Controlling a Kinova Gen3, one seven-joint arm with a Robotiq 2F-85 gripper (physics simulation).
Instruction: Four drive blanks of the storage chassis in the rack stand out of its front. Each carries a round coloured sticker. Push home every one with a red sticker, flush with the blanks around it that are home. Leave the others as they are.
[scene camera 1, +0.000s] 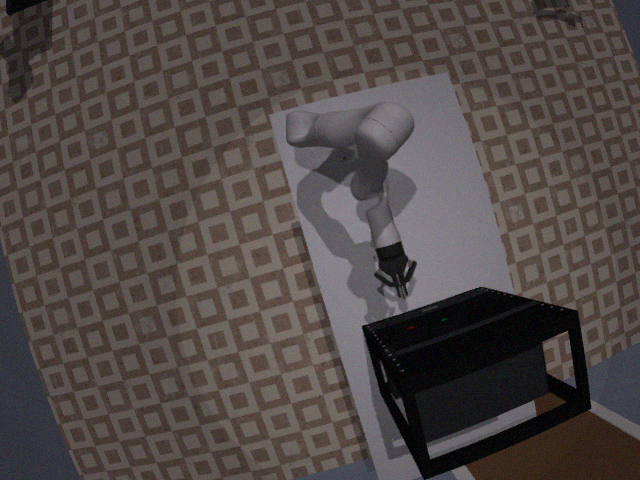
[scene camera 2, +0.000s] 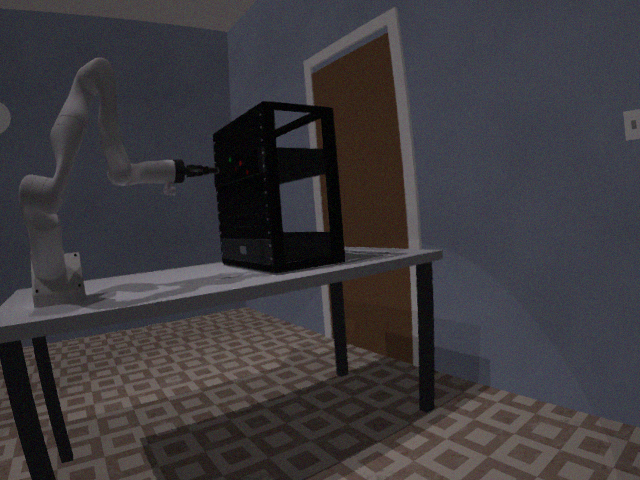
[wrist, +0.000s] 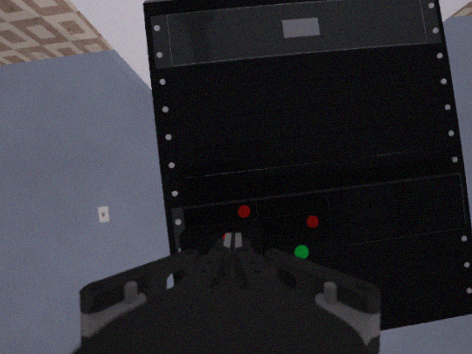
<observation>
In view: my gripper (scene camera 1: 403, 298) and a black rack (scene camera 1: 458, 362).
The black rack is seen too in scene camera 2 (scene camera 2: 251, 168) and in the wrist view (wrist: 231, 93). My gripper is seen too in the wrist view (wrist: 233, 243).
</observation>
